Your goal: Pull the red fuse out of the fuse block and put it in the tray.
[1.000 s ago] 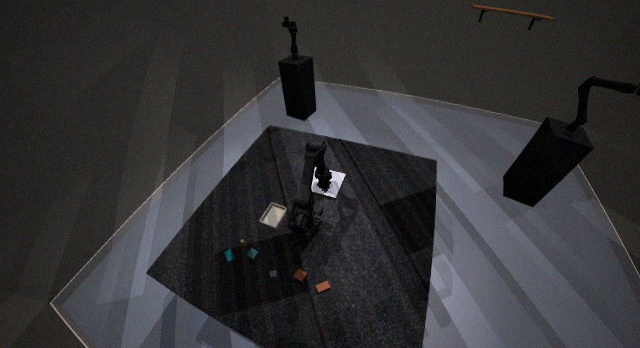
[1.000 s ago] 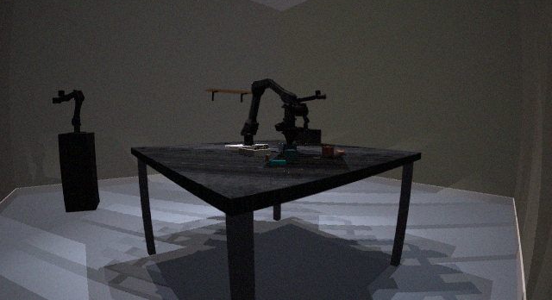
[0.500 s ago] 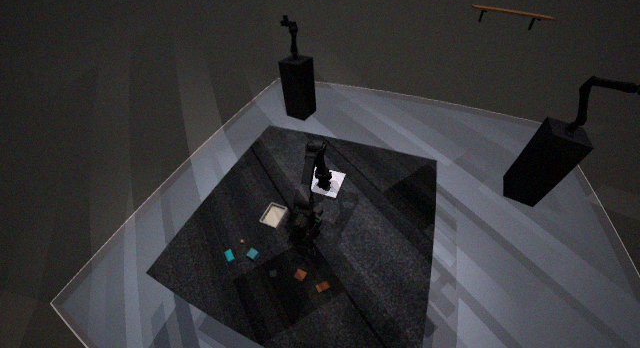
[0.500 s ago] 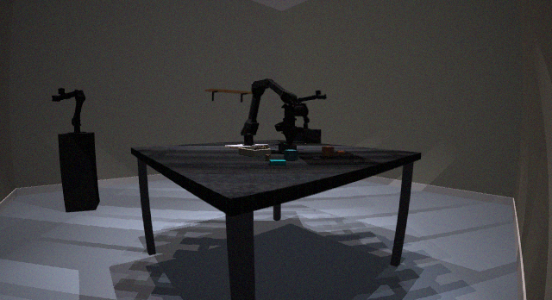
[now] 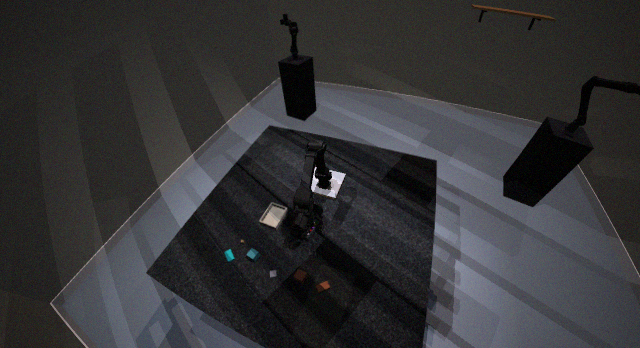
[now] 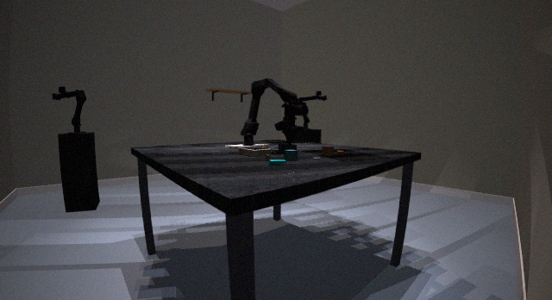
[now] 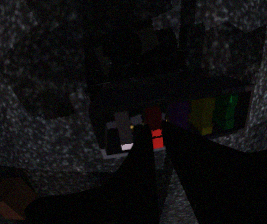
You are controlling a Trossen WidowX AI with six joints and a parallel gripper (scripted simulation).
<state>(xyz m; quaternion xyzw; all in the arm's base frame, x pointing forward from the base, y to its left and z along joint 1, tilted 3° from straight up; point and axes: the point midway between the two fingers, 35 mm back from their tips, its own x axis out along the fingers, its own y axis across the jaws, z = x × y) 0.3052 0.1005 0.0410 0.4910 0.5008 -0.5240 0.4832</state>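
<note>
Now: gripper tip 220 mm to the left of the pale tray, 40 mm above it and 20 mm short of it. The rest, counted from my gripper tip: red fuse: 10 mm below.
</note>
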